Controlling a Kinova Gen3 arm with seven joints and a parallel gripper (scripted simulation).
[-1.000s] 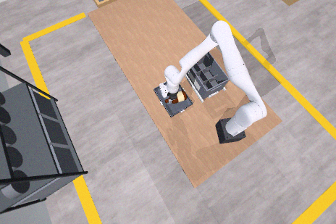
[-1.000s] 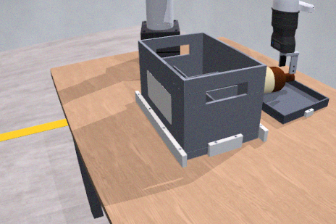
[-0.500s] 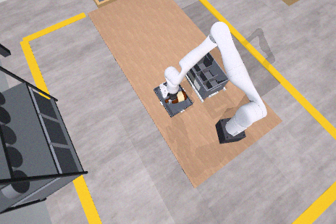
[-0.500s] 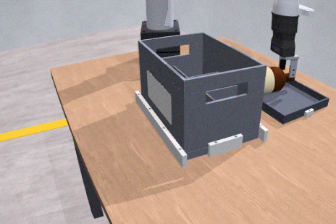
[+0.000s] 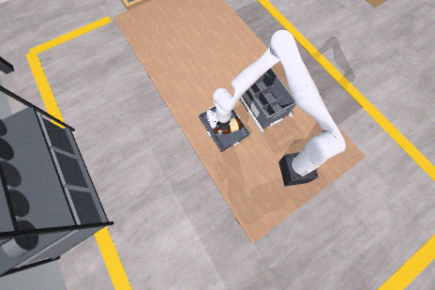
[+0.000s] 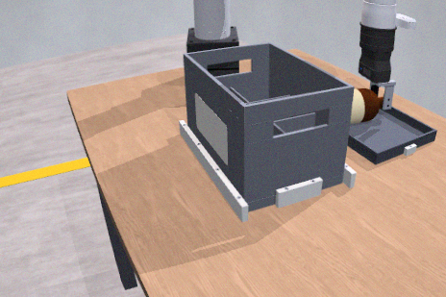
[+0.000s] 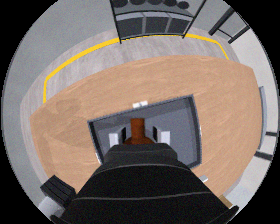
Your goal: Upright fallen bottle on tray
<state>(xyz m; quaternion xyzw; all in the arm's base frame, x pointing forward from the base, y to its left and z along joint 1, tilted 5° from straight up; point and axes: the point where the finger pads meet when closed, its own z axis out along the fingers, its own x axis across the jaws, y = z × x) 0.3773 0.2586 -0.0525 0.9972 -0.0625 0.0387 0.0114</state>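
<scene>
Right now the brown bottle is 5 cm to the right of my hand, 2 cm below it and 1 cm behind it. Round my hand: dark grey tray 5 cm to the right, 5 cm below, 2 cm ahead; then dark grey crate 32 cm to the right, 4 cm ahead, 2 cm above.
</scene>
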